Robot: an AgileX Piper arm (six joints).
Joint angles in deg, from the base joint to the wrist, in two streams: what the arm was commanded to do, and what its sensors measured. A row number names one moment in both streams.
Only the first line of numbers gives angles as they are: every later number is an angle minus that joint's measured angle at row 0.
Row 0, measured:
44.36 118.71 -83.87 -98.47 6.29 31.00
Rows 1 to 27, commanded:
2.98 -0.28 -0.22 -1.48 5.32 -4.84
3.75 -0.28 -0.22 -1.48 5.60 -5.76
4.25 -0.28 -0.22 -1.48 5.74 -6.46
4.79 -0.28 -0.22 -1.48 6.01 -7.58
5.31 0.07 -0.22 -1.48 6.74 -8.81
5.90 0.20 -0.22 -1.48 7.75 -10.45
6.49 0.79 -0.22 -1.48 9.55 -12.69
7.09 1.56 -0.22 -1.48 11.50 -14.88
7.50 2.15 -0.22 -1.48 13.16 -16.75
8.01 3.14 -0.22 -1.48 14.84 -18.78
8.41 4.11 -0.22 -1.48 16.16 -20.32
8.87 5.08 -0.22 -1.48 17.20 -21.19
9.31 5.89 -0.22 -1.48 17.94 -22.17
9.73 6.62 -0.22 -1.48 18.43 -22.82
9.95 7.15 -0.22 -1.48 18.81 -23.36
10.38 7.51 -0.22 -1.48 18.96 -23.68
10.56 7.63 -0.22 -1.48 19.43 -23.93
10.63 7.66 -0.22 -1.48 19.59 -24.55
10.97 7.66 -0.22 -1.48 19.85 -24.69
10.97 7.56 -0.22 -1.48 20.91 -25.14
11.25 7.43 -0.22 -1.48 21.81 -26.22
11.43 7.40 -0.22 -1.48 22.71 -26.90
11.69 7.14 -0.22 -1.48 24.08 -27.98
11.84 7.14 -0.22 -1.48 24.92 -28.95
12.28 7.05 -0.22 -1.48 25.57 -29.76
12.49 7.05 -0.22 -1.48 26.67 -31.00
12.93 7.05 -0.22 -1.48 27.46 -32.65
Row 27, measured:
11.70 7.91 0.00 -1.32 23.19 -28.05
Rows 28 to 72, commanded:
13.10 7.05 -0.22 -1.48 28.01 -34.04
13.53 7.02 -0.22 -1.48 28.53 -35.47
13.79 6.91 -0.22 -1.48 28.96 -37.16
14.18 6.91 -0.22 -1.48 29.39 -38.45
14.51 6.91 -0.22 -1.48 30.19 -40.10
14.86 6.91 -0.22 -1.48 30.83 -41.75
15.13 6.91 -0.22 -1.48 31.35 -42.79
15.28 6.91 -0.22 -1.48 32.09 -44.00
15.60 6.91 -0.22 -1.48 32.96 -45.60
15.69 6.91 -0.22 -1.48 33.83 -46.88
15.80 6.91 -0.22 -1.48 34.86 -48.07
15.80 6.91 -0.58 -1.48 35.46 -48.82
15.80 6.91 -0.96 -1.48 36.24 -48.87
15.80 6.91 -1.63 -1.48 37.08 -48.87
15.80 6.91 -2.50 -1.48 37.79 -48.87
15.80 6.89 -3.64 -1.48 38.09 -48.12
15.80 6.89 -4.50 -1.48 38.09 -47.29
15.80 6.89 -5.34 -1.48 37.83 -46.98
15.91 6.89 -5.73 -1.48 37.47 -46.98
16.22 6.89 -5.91 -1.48 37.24 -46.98
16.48 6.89 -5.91 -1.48 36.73 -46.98
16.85 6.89 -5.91 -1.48 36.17 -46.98
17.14 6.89 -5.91 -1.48 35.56 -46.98
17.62 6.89 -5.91 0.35 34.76 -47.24
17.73 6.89 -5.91 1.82 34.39 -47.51
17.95 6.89 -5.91 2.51 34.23 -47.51
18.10 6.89 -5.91 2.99 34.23 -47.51
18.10 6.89 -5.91 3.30 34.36 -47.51
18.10 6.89 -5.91 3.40 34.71 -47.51
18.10 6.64 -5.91 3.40 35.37 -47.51
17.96 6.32 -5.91 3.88 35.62 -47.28
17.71 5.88 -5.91 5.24 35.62 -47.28
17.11 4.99 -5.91 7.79 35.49 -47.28
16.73 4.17 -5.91 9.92 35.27 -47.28
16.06 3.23 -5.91 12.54 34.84 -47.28
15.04 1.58 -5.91 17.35 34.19 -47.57
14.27 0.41 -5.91 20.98 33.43 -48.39
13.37 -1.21 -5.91 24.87 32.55 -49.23
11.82 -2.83 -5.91 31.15 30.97 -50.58
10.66 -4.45 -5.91 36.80 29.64 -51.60
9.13 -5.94 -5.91 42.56 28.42 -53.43
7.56 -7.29 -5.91 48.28 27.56 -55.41
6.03 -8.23 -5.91 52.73 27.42 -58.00
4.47 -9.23 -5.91 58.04 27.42 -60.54
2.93 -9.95 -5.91 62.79 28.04 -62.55
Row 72, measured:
8.09 -5.88 -5.68 43.85 28.48 -54.40
